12 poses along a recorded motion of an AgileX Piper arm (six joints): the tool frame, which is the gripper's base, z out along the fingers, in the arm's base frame.
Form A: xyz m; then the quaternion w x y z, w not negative.
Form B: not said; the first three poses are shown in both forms.
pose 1, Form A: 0.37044 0.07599 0.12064 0.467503 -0.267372 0.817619 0.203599
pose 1, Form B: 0.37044 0.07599 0.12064 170.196 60.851 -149.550
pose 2, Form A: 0.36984 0.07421 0.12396 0.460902 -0.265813 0.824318 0.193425
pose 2, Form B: 0.36984 0.07421 0.12396 171.602 59.620 -149.072
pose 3, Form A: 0.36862 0.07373 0.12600 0.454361 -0.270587 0.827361 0.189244
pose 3, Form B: 0.36862 0.07373 0.12600 172.566 58.677 -147.962
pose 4, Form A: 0.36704 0.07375 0.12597 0.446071 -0.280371 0.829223 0.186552
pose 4, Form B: 0.36704 0.07375 0.12597 173.650 57.607 -146.132
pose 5, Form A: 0.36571 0.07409 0.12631 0.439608 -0.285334 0.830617 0.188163
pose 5, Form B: 0.36571 0.07409 0.12631 173.512 56.895 -145.600
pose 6, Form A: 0.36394 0.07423 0.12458 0.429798 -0.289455 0.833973 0.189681
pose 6, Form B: 0.36394 0.07423 0.12458 173.103 55.760 -145.370
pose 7, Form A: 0.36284 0.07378 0.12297 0.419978 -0.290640 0.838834 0.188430
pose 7, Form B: 0.36284 0.07378 0.12297 172.878 54.500 -145.451
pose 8, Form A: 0.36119 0.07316 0.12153 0.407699 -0.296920 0.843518 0.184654
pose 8, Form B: 0.36119 0.07316 0.12153 173.394 52.888 -144.504
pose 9, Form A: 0.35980 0.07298 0.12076 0.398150 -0.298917 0.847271 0.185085
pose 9, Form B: 0.35980 0.07298 0.12076 172.985 51.751 -144.540
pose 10, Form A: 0.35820 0.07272 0.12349 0.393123 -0.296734 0.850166 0.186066
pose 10, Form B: 0.35820 0.07272 0.12349 172.389 51.157 -145.166
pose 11, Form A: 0.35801 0.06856 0.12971 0.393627 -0.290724 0.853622 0.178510
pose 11, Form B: 0.35801 0.06856 0.12971 173.092 50.879 -145.674
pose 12, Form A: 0.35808 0.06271 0.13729 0.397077 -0.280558 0.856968 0.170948
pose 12, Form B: 0.35808 0.06271 0.13729 173.605 50.940 -146.793
